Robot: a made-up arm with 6 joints. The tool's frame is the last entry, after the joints. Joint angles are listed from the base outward. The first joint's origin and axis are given. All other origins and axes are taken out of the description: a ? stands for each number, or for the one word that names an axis. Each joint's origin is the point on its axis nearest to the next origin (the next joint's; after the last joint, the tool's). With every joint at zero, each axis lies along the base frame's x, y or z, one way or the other. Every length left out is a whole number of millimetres.
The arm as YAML. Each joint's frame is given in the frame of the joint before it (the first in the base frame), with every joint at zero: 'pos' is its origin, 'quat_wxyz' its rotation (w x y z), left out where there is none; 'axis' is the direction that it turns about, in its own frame. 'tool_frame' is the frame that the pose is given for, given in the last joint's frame.
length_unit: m
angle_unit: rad
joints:
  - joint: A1
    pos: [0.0, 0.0, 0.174]
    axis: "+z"
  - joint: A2
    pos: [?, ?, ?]
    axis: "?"
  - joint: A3
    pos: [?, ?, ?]
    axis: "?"
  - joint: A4
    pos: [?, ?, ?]
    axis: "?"
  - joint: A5
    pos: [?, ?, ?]
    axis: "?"
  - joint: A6
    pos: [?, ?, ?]
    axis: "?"
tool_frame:
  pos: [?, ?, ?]
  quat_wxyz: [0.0, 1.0, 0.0, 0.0]
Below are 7 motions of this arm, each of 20 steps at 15 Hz.
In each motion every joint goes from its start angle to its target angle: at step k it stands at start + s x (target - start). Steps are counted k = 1, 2, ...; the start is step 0. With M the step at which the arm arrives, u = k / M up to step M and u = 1 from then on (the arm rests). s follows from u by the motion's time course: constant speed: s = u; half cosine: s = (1 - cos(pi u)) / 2; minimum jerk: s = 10 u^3 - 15 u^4 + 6 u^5.
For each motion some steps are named. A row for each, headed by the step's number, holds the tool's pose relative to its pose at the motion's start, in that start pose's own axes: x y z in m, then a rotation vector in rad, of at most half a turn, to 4 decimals.
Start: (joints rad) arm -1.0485 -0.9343 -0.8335 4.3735 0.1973 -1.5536
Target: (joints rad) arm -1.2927 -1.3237 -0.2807 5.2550 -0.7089 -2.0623
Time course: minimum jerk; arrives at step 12
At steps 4, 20:
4: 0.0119 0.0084 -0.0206 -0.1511 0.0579 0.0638
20: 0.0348 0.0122 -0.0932 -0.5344 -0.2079 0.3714

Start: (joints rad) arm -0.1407 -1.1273 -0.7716 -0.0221 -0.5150 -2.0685
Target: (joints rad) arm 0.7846 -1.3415 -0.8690 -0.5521 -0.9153 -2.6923
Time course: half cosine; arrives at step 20
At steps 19, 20:
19: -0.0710 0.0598 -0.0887 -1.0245 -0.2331 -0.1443
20: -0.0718 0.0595 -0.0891 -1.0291 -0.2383 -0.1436

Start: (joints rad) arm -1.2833 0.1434 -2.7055 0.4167 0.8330 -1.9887
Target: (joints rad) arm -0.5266 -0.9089 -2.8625 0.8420 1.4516 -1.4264
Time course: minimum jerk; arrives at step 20
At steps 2, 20:
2: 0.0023 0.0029 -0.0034 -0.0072 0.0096 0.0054
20: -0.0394 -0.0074 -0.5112 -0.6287 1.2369 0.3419

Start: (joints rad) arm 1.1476 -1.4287 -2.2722 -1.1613 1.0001 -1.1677
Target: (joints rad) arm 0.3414 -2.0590 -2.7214 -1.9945 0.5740 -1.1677
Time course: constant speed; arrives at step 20
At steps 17, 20:
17: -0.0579 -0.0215 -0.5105 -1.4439 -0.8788 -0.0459
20: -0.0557 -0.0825 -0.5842 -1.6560 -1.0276 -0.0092

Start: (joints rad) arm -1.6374 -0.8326 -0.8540 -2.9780 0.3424 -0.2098
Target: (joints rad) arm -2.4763 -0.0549 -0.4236 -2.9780 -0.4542 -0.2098
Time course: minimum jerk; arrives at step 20
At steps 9, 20:
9: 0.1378 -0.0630 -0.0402 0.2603 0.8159 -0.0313
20: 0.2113 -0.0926 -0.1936 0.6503 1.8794 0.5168

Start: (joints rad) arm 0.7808 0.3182 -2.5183 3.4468 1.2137 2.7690
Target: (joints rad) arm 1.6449 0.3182 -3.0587 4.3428 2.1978 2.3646
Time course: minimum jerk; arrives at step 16
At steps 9, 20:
9: 0.1185 -0.0297 0.0357 -1.0829 0.1072 0.3415
20: 0.1609 -0.0145 0.0189 -1.7690 -0.3091 0.3273

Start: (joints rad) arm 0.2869 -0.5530 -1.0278 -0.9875 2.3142 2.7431
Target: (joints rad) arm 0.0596 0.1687 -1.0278 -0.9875 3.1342 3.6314
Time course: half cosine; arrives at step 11
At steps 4, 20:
4: -0.0324 0.0093 0.0079 -0.0102 0.4235 0.1597
20: -0.1016 0.0350 0.0242 0.5004 1.3672 0.4416

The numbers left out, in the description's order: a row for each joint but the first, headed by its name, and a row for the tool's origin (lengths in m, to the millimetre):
A2: xyz 0.0 0.0 0.0, axis +y
A3: xyz 0.037 0.0 0.199, axis +y
A4: xyz 0.053 0.0 -0.233, axis -z
A5: xyz 0.0 0.0 0.0, axis +y
A6: xyz 0.052 0.0 -0.066, axis -z
tool: xyz 0.0 0.0 0.0

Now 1 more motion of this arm.
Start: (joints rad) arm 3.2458 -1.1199 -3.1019 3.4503 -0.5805 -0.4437
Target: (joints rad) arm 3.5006 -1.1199 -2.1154 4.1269 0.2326 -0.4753
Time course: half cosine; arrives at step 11
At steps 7, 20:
7: 0.1489 -0.0234 0.0592 0.2546 0.1137 0.6758
20: 0.2237 -0.0218 0.0533 0.5074 0.2352 0.8995

